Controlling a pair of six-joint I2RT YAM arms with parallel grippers.
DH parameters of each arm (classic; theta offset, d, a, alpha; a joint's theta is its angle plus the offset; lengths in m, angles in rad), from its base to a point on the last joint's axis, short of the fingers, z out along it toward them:
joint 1: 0 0.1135 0.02 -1.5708
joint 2: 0 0 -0.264 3.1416
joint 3: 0.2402 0 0.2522 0
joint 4: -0.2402 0 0.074 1.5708
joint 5: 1.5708 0 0 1.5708
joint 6: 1.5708 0.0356 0 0
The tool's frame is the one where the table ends.
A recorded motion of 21 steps. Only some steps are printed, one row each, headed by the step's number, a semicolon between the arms.
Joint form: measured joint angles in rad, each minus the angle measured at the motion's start. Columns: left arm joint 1, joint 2, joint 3, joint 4, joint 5, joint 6; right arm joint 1, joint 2, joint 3, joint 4, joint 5, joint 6.
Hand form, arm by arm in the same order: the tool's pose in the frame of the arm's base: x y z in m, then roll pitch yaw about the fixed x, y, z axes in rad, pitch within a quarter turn. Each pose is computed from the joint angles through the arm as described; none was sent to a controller.
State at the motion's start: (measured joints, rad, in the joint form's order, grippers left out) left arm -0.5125 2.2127 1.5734 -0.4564 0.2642 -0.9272; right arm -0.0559 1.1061 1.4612 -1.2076 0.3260 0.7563
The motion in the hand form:
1: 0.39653 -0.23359 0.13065 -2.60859 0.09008 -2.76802; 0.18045 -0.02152 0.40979 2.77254 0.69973 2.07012
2: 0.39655 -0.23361 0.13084 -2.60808 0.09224 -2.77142; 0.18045 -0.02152 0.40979 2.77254 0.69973 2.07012
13: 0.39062 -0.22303 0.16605 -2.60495 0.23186 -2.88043; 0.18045 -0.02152 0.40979 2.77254 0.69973 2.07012
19: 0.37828 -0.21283 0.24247 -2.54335 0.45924 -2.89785; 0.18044 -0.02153 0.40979 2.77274 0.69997 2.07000
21: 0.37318 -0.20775 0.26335 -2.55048 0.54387 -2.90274; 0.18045 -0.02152 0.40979 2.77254 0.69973 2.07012
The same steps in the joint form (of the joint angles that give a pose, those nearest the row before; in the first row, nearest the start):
1: 0.0004 0.0000 0.0000 0.0011 0.0004 0.0015; 0.0000 0.0000 0.0000 -0.0004 0.0000 0.0000
2: 0.0004 -0.0004 0.0000 0.0015 0.0008 0.0054; 0.0000 0.0000 0.0000 -0.0004 0.0000 0.0000
13: 0.0122 -0.1034 -0.0298 -0.0137 -0.0282 0.1648; 0.0000 0.0000 0.0000 -0.0004 0.0000 0.0000
19: 0.0137 -0.2842 -0.0297 -0.0088 -0.0961 0.2651; 0.0000 0.0000 0.0000 -0.0004 0.0004 0.0000
21: 0.0149 -0.3353 -0.0297 -0.0080 -0.1396 0.3094; 0.0000 0.0000 0.0000 -0.0004 0.0000 0.0000

